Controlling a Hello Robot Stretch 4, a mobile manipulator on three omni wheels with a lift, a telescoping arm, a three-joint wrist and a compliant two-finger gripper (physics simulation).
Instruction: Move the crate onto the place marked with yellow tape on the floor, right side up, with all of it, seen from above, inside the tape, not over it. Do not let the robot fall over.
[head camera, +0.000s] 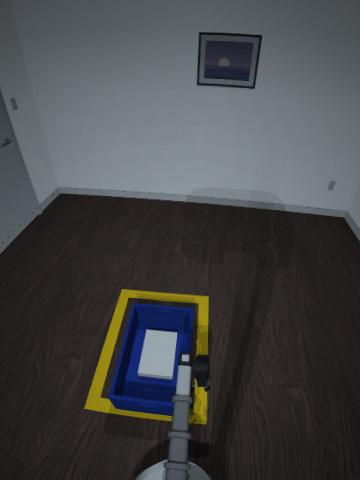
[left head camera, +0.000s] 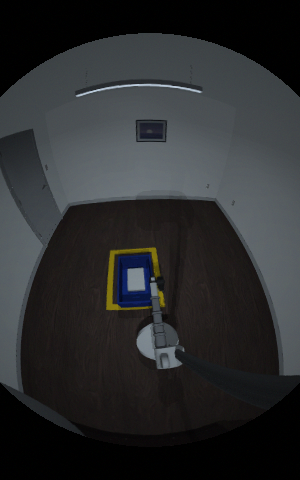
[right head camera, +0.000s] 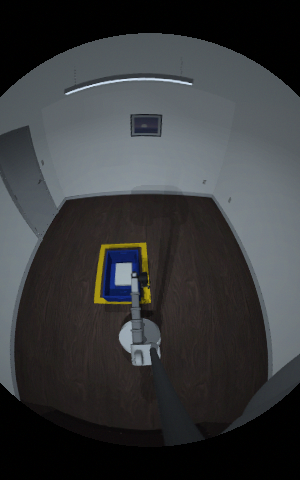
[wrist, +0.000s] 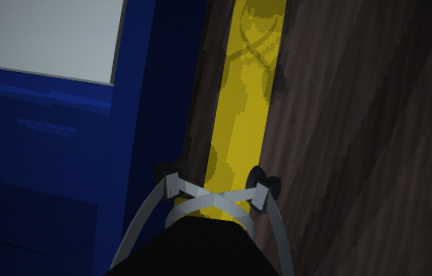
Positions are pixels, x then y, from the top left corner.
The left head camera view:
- blue crate: 125, 298
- yellow tape rectangle: 109, 306
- wall: 89, 145
